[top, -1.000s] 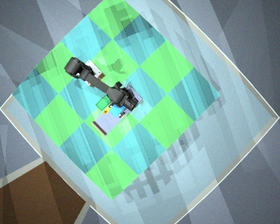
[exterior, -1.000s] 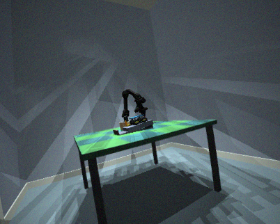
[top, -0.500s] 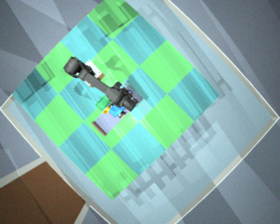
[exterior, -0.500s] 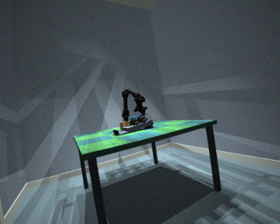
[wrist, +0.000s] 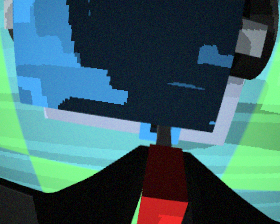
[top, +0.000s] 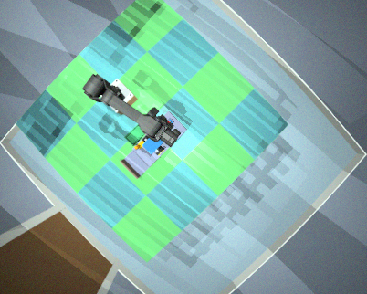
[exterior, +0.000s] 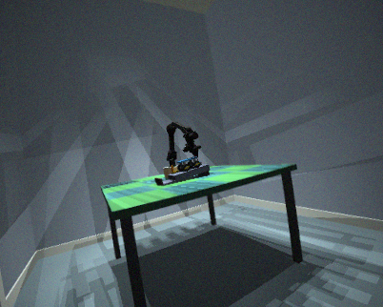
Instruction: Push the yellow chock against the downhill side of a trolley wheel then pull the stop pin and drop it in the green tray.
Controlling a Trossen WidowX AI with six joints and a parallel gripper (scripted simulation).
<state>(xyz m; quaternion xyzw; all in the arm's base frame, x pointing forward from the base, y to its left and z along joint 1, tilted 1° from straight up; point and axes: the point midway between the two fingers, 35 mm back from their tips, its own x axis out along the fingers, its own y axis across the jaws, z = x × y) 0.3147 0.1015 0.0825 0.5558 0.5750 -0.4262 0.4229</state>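
The green tray lies 100 mm behind my gripper tip, 200 mm to the right of it and 160 mm below it. The rest, counted from my gripper tip: blue trolley (20 mm ahead, 100 mm to the right, 40 mm below); then stop pin (right at my gripper tip); then ramp (20 mm ahead, 110 mm to the right, 110 mm below).
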